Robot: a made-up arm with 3 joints. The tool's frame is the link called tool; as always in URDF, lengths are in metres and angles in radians. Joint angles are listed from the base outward.
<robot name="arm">
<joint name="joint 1" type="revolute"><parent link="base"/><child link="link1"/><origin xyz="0 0 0.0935" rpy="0 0 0"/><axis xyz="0 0 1"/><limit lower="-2.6" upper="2.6"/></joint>
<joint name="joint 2" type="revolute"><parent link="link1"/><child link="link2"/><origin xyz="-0.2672 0.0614 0.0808" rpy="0 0 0"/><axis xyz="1 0 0"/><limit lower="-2.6" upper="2.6"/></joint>
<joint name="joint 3" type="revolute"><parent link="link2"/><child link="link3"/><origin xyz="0.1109 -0.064 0.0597" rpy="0 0 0"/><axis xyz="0 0 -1"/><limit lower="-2.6" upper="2.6"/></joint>
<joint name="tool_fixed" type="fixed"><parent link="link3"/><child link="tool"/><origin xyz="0.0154 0.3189 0.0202" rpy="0 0 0"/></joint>
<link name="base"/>
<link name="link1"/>
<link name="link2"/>
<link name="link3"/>
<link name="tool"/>
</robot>
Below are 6 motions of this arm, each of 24 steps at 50 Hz.
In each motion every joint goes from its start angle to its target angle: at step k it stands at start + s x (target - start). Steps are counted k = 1, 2, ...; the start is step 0. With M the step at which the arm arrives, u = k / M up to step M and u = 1 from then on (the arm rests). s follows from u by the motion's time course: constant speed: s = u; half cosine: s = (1 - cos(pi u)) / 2; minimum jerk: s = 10 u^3 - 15 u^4 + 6 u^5.
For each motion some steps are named. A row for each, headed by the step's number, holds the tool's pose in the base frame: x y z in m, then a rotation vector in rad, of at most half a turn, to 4 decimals.
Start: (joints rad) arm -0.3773 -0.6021 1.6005
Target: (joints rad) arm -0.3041 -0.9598 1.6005
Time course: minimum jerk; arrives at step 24
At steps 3, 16, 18, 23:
3: 0.1632 -0.0278 0.2906 -0.5860 -0.4114 -1.9064
16: 0.1748 0.0127 0.2937 -0.8235 -0.6138 -1.7762
18: 0.1761 0.0183 0.2934 -0.8546 -0.6422 -1.7566
23: 0.1773 0.0238 0.2929 -0.8844 -0.6698 -1.7371

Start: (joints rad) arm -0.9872 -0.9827 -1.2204
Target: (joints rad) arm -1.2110 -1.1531 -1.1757
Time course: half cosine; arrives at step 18
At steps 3, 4, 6, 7, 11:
3: -0.1063 0.4663 0.1669 -0.4430 0.8919 0.1972
4: -0.1007 0.4674 0.1655 -0.4427 0.9014 0.1846
6: -0.0857 0.4699 0.1617 -0.4415 0.9266 0.1513
7: -0.0769 0.4711 0.1595 -0.4405 0.9417 0.1316
11: -0.0389 0.4742 0.1496 -0.4342 1.0076 0.0476

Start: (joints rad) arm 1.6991 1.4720 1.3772
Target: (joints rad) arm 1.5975 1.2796 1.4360
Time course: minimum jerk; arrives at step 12
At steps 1, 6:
1: -0.0006 0.1609 0.1645 0.0483 1.4756 0.2608
6: 0.0097 0.1621 0.1632 0.0597 1.3774 0.2022

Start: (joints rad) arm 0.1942 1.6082 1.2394
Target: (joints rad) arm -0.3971 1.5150 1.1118
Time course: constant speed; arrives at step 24
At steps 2, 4, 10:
2: 0.1505 0.0025 0.2004 1.2879 1.0561 -0.8340
4: 0.1494 -0.0049 0.2042 1.3165 1.0152 -0.8657
10: 0.1439 -0.0260 0.2158 1.3954 0.8885 -0.9615

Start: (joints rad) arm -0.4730 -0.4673 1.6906
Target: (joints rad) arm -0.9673 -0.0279 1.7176
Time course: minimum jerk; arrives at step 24
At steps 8, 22, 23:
8: 0.1216 -0.1032 0.2923 -0.3972 -0.2489 -2.2407
22: 0.0384 -0.1643 0.2580 -0.0386 -0.0153 -2.6820
23: 0.0379 -0.1645 0.2577 -0.0362 -0.0142 -2.6843

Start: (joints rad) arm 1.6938 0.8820 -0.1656
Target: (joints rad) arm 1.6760 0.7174 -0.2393
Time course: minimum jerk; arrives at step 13
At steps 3, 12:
3: -0.1389 -0.2141 0.4189 0.7242 0.6886 1.7308
12: -0.1728 -0.2363 0.3986 0.6291 0.5501 1.8209

